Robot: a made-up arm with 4 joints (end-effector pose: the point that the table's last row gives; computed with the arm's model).
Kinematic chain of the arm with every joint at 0, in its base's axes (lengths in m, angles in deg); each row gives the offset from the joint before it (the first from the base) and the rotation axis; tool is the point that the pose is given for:
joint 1: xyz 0 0 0.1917 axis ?
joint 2: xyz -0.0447 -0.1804 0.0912 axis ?
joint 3: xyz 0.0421 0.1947 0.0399 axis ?
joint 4: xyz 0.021 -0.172 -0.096 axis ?
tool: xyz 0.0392 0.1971 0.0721
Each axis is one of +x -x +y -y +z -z.
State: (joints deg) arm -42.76 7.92 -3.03 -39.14
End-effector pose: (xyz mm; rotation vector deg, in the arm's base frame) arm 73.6 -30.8 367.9 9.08 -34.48 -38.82
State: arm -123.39 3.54 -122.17 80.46
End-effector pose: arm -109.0 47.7 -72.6 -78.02 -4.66 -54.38
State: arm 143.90 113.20 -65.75 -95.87
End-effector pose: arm -201.9 -102.4 339.3 45.94 -121.68 -118.47
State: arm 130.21 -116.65 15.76 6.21
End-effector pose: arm 182.8 47.9 171.9 16.40 12.61 4.28
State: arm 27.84 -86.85 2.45 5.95
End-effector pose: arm 30.3 43.4 372.1 -0.84 -59.07 6.68
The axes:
joint 1: +y
joint 2: +y
joint 3: +x
joint 4: +z

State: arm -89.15 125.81 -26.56 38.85
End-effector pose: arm -106.5 9.1 178.9 -12.55 43.63 45.35
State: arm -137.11 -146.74 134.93 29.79
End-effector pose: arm 38.4 18.1 112.0 108.74 5.91 -67.36
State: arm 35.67 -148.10 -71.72 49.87
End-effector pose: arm -2.5 -13.1 216.4 -76.52 -62.53 -33.22
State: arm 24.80 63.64 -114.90 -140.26
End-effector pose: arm 368.0 139.4 144.3 -71.69 -56.59 -20.91
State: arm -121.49 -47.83 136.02 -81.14
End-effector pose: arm -301.1 160.7 221.8 40.47 -29.83 89.16
